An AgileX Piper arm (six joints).
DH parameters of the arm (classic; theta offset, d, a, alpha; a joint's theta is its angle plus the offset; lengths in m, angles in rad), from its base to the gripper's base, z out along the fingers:
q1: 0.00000 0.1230 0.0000 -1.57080
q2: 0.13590 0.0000 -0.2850 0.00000
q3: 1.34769 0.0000 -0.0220 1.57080
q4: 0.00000 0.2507 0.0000 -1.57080
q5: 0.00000 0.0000 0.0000 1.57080
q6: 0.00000 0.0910 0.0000 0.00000
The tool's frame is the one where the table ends.
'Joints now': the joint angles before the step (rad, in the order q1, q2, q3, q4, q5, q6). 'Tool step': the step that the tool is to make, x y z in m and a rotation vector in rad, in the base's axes. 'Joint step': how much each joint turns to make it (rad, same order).
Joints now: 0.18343, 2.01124, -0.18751, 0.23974, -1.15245, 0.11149
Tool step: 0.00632, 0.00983, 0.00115, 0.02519, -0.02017, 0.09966
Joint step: 0.00001, -0.00001, -0.02096, -0.10436, -0.00240, 0.00654
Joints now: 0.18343, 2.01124, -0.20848, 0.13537, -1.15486, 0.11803
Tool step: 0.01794, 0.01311, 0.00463, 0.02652, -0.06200, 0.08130
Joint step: 0.01642, -0.00001, -0.06523, -0.06911, 0.00001, 0.00755
